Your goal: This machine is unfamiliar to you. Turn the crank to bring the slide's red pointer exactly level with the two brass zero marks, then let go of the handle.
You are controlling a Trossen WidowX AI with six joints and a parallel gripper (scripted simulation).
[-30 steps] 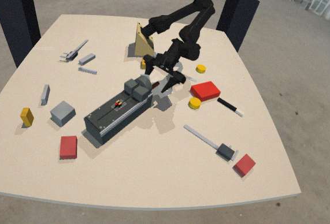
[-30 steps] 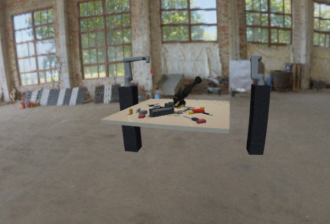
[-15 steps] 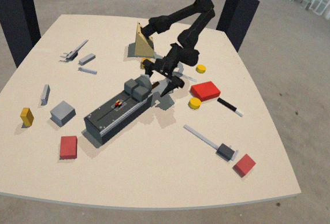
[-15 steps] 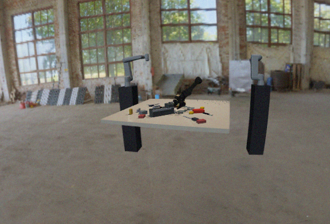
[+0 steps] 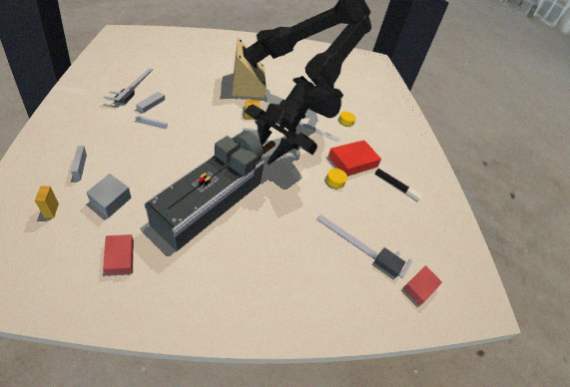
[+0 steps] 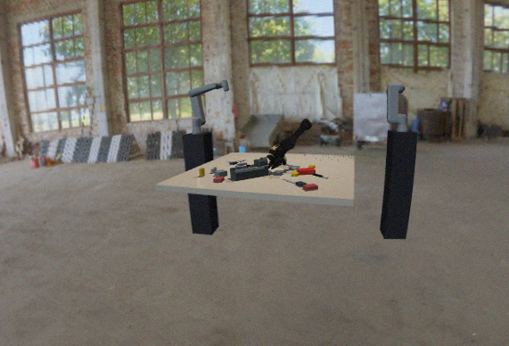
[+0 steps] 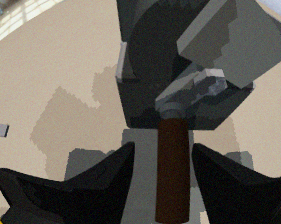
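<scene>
Now: the crank 1 cm behind my gripper tip and 4 cm above it. From my gripper tip the other things lie so: brown handle (1 cm behind, 1 cm to the left, 2 cm above); then grey bar (16 cm behind, 19 cm to the left, 4 cm below); then red pointer (11 cm ahead, 14 cm to the right, 4 cm above).
</scene>
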